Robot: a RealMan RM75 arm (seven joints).
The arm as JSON. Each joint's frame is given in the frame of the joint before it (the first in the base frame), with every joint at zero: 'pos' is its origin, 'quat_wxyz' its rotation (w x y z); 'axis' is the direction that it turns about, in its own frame. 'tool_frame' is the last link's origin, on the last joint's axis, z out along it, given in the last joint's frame.
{
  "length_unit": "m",
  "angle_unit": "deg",
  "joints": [
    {
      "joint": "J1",
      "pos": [
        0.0,
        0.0,
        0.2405
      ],
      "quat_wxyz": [
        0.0,
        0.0,
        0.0,
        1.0
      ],
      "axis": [
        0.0,
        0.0,
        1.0
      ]
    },
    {
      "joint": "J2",
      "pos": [
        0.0,
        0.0,
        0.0
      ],
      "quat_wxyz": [
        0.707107,
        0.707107,
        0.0,
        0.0
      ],
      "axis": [
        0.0,
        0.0,
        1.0
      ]
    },
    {
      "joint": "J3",
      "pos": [
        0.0,
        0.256,
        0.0
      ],
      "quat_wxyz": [
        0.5,
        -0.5,
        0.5,
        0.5
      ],
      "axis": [
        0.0,
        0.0,
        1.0
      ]
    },
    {
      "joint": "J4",
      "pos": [
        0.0,
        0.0,
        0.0
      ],
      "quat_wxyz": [
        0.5,
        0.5,
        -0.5,
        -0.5
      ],
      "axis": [
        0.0,
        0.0,
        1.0
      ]
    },
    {
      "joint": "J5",
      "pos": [
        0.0,
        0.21,
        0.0
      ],
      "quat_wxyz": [
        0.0,
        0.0,
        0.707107,
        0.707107
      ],
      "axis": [
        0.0,
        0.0,
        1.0
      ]
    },
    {
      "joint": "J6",
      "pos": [
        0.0,
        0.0,
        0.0
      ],
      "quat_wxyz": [
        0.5,
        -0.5,
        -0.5,
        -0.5
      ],
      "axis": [
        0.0,
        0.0,
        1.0
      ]
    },
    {
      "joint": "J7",
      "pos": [
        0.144,
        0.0,
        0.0
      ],
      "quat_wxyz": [
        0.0,
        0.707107,
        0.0,
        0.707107
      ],
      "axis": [
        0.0,
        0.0,
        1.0
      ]
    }
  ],
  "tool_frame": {
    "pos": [
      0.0,
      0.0,
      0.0
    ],
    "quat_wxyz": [
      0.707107,
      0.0,
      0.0,
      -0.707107
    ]
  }
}
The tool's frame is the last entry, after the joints.
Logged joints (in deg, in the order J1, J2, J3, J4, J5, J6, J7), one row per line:
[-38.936 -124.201 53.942 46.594 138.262 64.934 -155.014]
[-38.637 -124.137 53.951 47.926 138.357 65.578 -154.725]
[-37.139 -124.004 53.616 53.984 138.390 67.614 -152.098]
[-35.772 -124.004 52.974 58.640 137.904 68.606 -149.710]
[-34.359 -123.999 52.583 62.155 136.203 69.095 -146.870]
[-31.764 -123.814 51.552 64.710 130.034 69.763 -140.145]
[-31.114 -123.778 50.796 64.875 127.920 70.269 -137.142]
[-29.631 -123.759 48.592 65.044 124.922 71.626 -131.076]
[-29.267 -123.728 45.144 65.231 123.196 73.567 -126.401]
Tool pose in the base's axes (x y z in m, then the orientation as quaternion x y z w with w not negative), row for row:
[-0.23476 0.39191 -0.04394 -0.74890 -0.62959 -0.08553 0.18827]
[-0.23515 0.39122 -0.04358 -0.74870 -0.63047 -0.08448 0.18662]
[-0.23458 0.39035 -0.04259 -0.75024 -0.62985 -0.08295 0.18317]
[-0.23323 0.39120 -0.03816 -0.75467 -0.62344 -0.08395 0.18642]
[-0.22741 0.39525 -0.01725 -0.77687 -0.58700 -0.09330 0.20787]
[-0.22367 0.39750 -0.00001 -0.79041 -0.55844 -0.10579 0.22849]
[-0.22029 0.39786 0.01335 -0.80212 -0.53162 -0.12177 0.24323]
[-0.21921 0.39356 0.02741 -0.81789 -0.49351 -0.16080 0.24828]
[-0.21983 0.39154 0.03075 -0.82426 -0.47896 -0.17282 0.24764]
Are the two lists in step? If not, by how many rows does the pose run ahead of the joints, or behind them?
The pose runs 2 rows behind the joints: the pose in row i belongs to the joints in row i - 2.
